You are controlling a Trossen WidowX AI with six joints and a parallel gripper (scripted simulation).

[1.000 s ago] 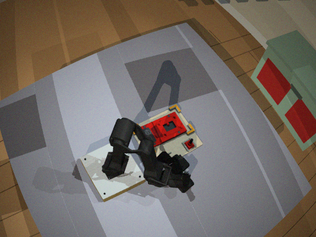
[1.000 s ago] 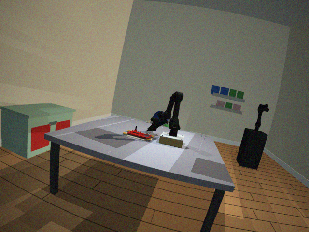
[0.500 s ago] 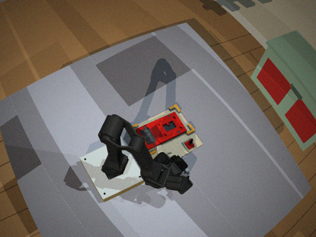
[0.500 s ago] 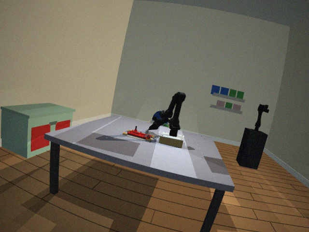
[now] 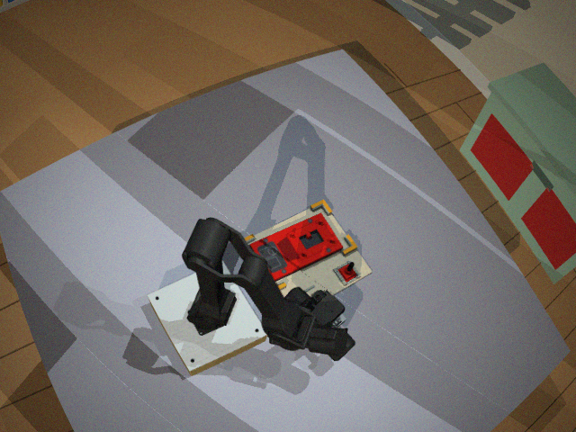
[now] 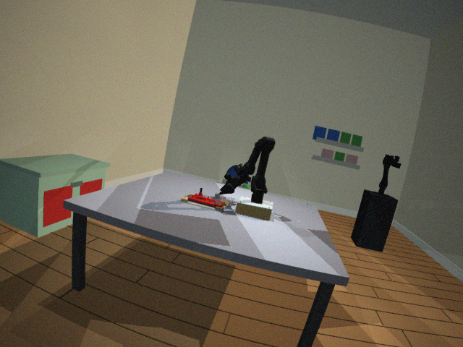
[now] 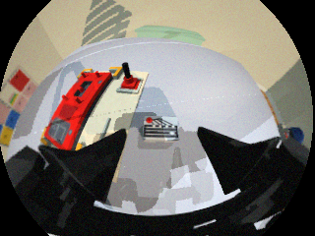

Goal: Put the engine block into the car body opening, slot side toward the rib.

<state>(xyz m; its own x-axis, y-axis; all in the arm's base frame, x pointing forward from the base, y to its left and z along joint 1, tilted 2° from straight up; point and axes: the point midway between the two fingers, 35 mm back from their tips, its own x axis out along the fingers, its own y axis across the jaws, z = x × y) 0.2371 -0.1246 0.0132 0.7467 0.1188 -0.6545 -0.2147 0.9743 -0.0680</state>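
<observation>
My gripper tip is now 1 cm short of the grey engine block and 3 cm above it. The rest, counted from my gripper tip: grey strip: 4 cm ahead, 18 cm to the left, 3 cm below.
</observation>
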